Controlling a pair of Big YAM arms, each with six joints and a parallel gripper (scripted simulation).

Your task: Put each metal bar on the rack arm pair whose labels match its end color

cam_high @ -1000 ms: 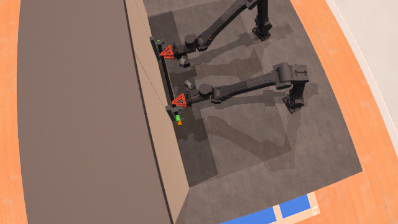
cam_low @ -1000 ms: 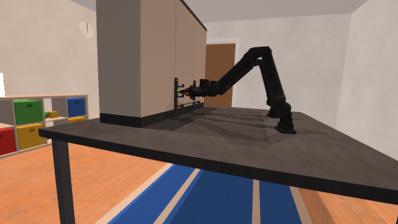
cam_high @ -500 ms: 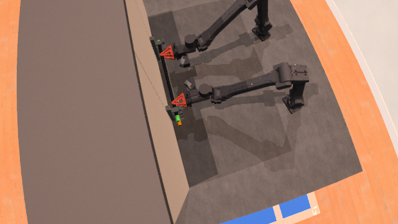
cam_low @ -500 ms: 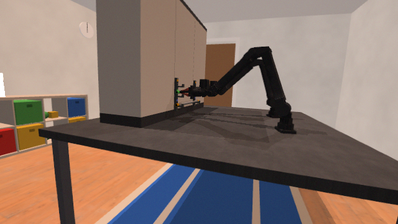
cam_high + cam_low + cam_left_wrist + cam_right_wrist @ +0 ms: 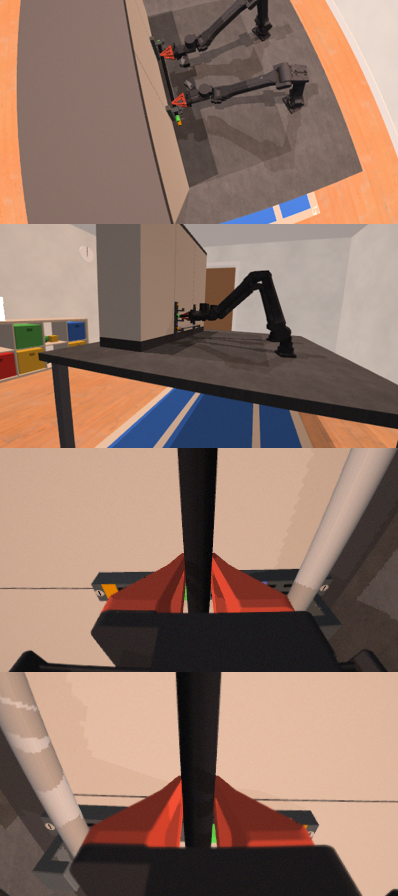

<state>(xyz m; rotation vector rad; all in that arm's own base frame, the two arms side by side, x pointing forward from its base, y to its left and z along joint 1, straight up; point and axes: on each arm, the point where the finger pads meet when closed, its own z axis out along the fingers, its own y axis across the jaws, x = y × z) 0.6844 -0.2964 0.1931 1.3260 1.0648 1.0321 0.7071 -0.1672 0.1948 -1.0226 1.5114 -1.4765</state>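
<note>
My left gripper is now 150 mm to the left of the black bar. The rest, counted from my left hand: beige wall unit 190 mm ahead, 140 mm to the right, 260 mm above; then silver bar 150 mm to the right, 90 mm below.
</note>
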